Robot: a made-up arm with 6 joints.
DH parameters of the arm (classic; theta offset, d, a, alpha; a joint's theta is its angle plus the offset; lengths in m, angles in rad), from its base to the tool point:
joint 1: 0 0.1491 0 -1.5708
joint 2: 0.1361 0 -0.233 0
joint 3: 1.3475 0 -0.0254 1.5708
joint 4: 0 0.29 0 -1.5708
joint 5: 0 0 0.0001 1.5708
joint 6: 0 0.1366 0 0
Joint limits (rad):
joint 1: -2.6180..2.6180
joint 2: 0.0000..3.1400
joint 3: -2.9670..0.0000
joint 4: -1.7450..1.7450
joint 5: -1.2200..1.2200
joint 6: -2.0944..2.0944
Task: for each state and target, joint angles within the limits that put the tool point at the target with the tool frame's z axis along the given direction. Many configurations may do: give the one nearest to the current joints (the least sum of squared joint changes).
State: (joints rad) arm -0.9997 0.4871 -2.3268 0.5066 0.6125 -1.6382
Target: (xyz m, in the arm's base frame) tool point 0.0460 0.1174 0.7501 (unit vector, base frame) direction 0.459 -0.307 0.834
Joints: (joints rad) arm -1.4661 0.8843 -2.4128 0.8271 0.6144 -1.6382
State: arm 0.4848 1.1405 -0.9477 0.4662 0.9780 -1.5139
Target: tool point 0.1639 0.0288 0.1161 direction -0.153 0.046 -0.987
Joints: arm 0.1212 1.0826 -0.4949 0.0684 1.2182 -1.5139
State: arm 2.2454 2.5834 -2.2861 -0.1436 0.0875 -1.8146
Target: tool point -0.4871 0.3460 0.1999 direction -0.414 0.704 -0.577
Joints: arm 2.6159 2.5356 -2.4442 -0.6100 0.7758 -1.8146
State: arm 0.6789 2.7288 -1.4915 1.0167 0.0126 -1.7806
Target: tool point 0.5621 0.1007 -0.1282 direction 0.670 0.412 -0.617
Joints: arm 0.0939 3.1379 -2.3722 1.4634 0.3570 -1.7806
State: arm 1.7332 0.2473 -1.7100 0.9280 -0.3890 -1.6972
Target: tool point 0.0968 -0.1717 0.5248 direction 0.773 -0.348 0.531
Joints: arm 1.5006 0.0020 -1.0247 1.0110 -1.2184 -1.6972
